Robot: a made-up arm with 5 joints.
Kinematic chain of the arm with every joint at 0, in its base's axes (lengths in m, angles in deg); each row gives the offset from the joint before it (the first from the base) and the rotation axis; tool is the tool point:
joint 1: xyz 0 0 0.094 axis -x
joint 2: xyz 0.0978 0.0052 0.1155 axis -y
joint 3: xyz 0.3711 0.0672 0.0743 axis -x
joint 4: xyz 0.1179 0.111 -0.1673 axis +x
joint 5: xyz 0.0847 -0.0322 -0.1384 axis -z
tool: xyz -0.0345 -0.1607 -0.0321
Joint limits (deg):
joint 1: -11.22..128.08
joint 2: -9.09..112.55
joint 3: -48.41..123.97
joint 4: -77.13..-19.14
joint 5: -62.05..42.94
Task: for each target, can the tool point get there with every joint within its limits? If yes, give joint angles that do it. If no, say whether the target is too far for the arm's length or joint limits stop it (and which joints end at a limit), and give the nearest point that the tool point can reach.
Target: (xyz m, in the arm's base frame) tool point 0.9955 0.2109 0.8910
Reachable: no: too far | nearest point 0.6991 0.1512 0.6655 | short by 0.377 m
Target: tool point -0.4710 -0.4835 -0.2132
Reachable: no: joint limits stop it (at a limit: joint 1, joint 2, joint 4, joint 5) | nearest point -0.3260 -0.2190 0.4735 | short by 0.750 m
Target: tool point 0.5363 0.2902 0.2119
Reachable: yes | joints 75.51 5.57 76.84 -68.60 33.94
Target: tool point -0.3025 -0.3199 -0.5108
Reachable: no: joint limits stop it (at a limit: joint 1, joint 2, joint 3, joint 4) | nearest point -0.2477 0.3328 -0.2810 | short by 0.694 m
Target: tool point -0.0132 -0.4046 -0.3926
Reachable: no: joint limits stop it (at a limit: joint 2, joint 3, joint 4, joint 5) | nearest point 0.5053 -0.1729 -0.1140 | short by 0.633 m
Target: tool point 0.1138 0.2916 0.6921
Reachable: yes | joints 29.75 75.91 42.27 -69.85 1.20
